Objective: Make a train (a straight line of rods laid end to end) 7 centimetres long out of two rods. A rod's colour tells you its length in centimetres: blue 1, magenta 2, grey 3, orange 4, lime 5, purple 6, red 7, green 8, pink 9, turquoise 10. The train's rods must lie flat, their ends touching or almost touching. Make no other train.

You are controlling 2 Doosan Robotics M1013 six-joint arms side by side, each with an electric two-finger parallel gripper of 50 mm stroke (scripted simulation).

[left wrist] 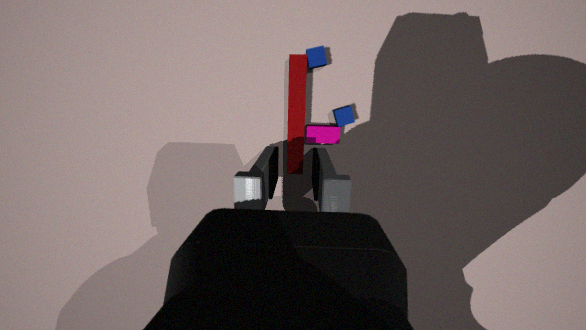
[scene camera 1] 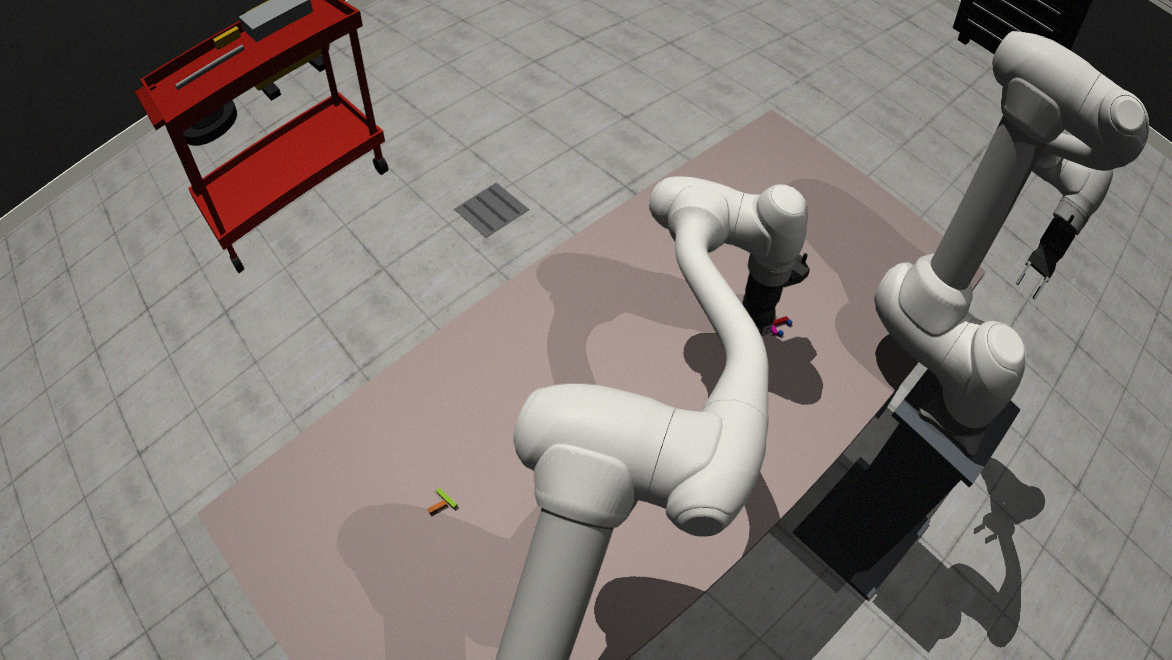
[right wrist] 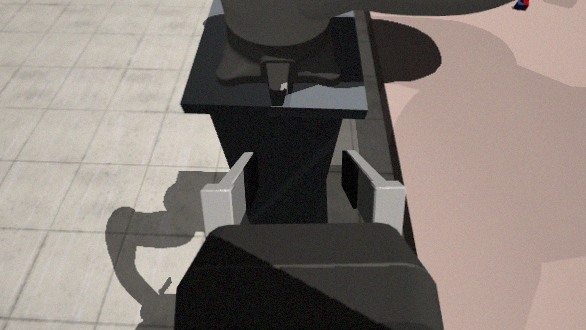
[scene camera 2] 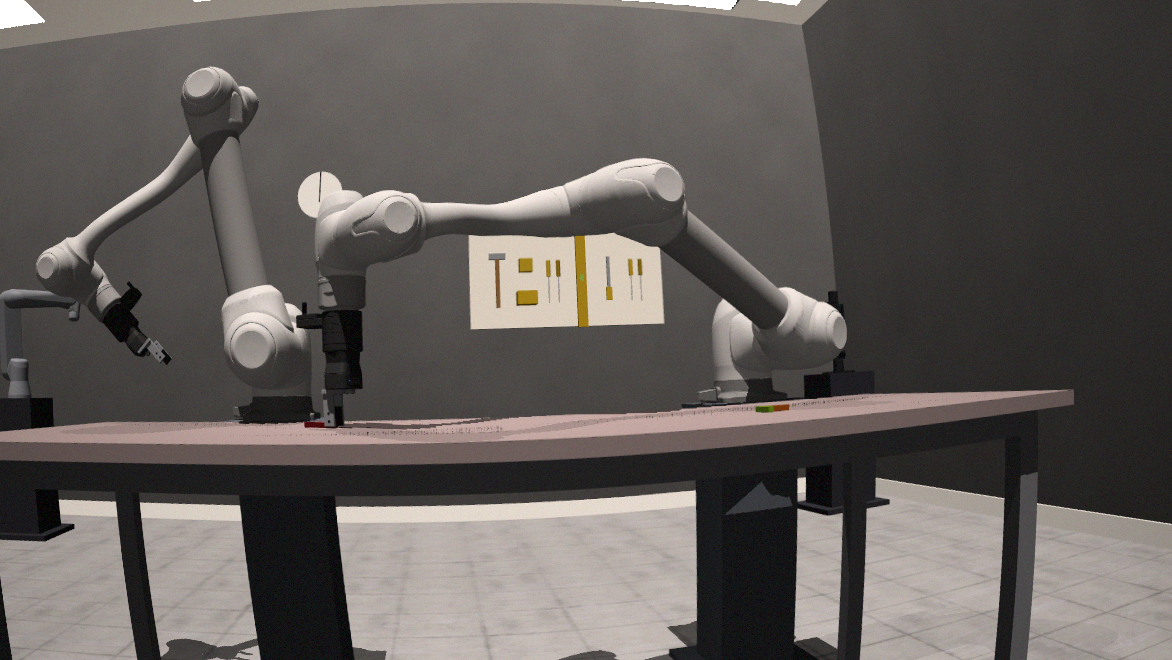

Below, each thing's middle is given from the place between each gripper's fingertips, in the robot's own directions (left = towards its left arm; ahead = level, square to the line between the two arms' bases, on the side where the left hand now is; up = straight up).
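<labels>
My right hand (scene camera 2: 166, 360) is 47 cm short of the red rod (left wrist: 297, 63), and it's also 47 cm to the right of the rod and 15 cm above it.
As for that rod, it's 2 cm below my left hand (scene camera 2: 334, 426), 3 cm to the right of it and 1 cm behind it.
</labels>
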